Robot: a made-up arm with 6 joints.
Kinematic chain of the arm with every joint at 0, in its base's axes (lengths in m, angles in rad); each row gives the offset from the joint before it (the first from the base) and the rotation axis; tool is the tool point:
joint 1: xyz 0 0 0.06 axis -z
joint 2: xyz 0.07 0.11 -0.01 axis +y
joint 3: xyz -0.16 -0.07 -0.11 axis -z
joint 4: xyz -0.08 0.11 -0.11 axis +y
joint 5: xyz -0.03 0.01 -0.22 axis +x
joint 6: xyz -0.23 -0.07 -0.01 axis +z
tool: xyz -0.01 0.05 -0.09
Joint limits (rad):
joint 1: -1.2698..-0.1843
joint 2: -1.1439..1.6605
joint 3: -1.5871..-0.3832
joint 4: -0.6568..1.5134
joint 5: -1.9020..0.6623
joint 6: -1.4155..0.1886
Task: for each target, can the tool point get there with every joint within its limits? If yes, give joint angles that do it. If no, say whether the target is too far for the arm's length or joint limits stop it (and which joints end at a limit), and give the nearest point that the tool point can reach.
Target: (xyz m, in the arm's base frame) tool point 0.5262 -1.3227 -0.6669
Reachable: no: too far | nearest point 0.1450 -0.5527 -0.2879 | short by 0.939 m
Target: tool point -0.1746 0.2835 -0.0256
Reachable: no: joint limits stop it (at a limit: joint 1, joint 3, joint 4, joint 5, joint 6) | nearest point -0.2856 -0.0599 -0.0942 | short by 0.367 m
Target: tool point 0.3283 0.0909 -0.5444
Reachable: yes | joints -0.9883 -0.8143 -1.2221 -0.1438 -0.6357 -0.1643
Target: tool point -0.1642 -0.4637 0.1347
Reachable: yes | joints -0.3984 0.9459 -1.2785 0.6065 -1.1404 -0.3151
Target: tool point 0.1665 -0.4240 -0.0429
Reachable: yes | joints -0.9221 0.2792 -1.3811 0.9254 -0.9613 -0.3060
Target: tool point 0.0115 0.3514 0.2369
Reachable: no: joint limits stop it (at a limit: joint 1, joint 2, joint 3, joint 4, joint 5, joint 6) | nearest point 0.0725 0.1411 0.4589 | short by 0.312 m
